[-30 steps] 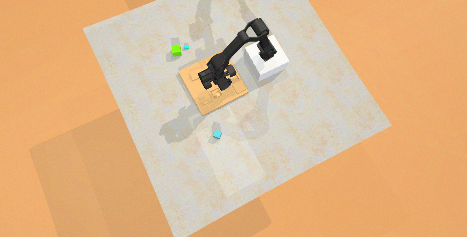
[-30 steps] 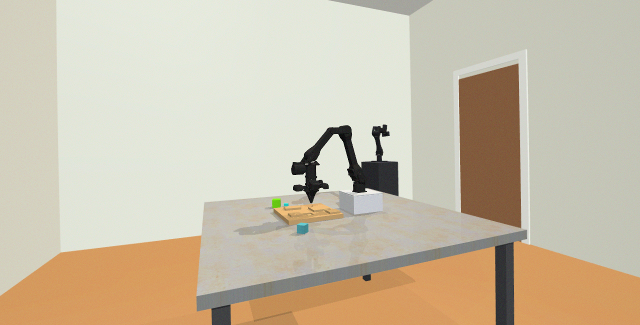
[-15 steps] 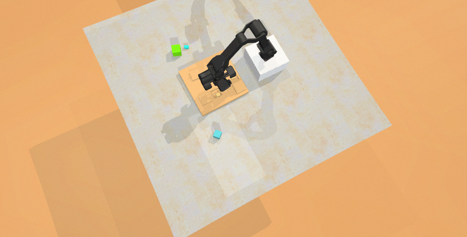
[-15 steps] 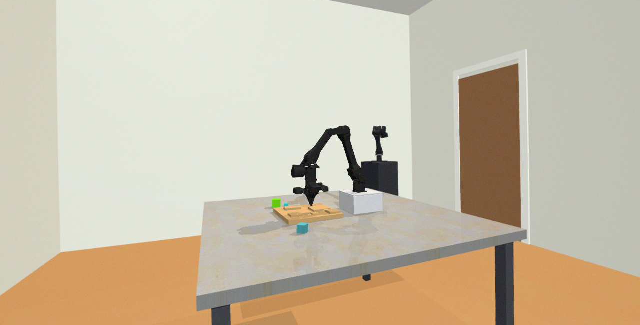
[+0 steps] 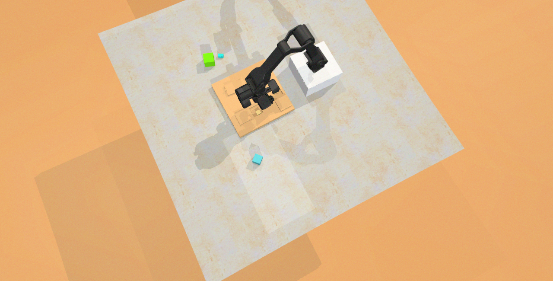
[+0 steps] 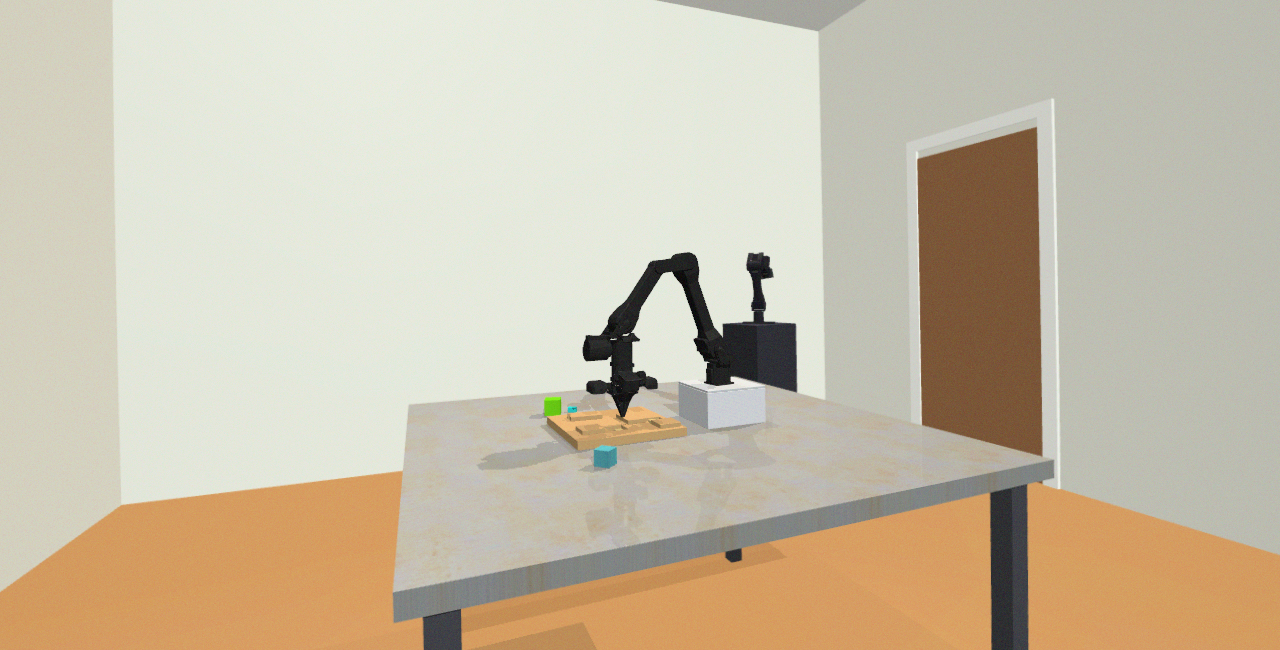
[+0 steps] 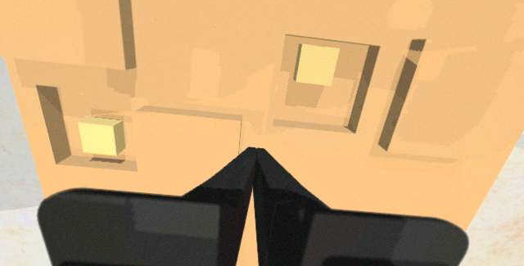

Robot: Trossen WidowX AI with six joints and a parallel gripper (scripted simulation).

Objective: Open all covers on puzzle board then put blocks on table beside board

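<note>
Right now the tan puzzle board is 30 mm to the right of my gripper tip and 20 mm below it. From my gripper tip the other things lie so: small cyan block (310 mm to the right, 30 mm below, 10 mm ahead); green cube (310 mm to the right, 80 mm ahead, 20 mm below); cyan cube (230 mm to the left, 170 mm ahead, 20 mm below).
</note>
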